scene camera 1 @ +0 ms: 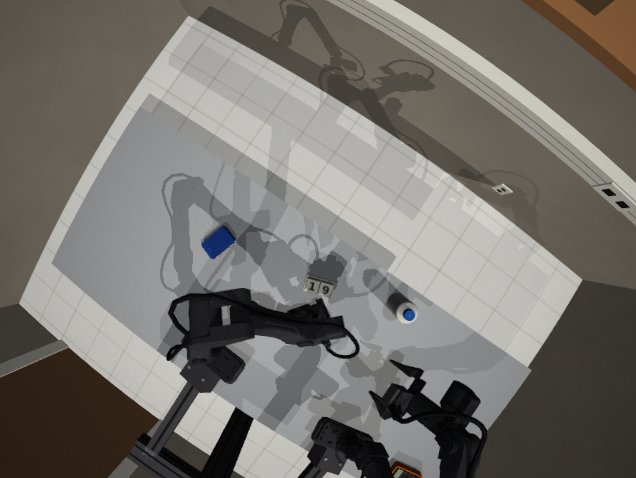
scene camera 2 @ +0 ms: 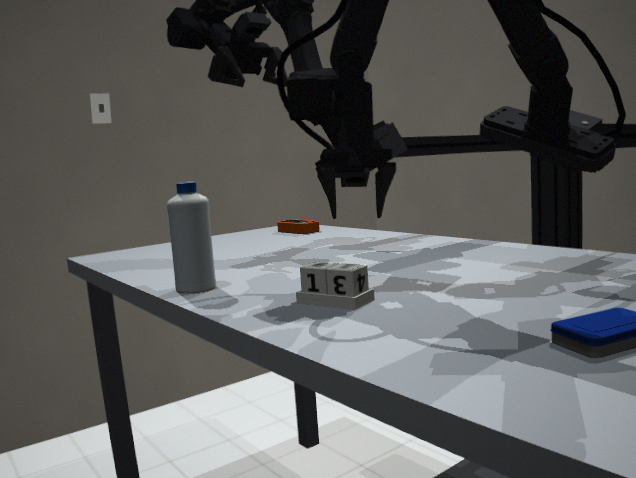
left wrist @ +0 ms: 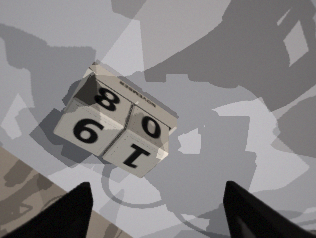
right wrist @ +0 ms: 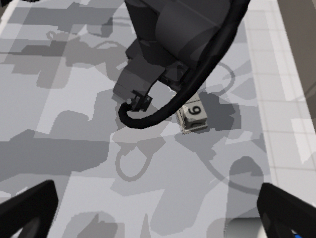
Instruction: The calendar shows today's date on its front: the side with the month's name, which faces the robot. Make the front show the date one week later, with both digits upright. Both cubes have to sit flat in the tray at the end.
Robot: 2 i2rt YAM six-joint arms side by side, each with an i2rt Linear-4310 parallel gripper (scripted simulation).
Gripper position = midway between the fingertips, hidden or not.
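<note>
There's a calendar tray (scene camera 2: 345, 302), and you'd find the tray (left wrist: 96, 70) as well. The left gripper (scene camera 2: 356, 218) is in view too, and that's the left gripper (left wrist: 158, 191) and (right wrist: 168, 84) as well. As for the right gripper (scene camera 2: 265, 83), it's the same right gripper (right wrist: 158, 191) there.
</note>
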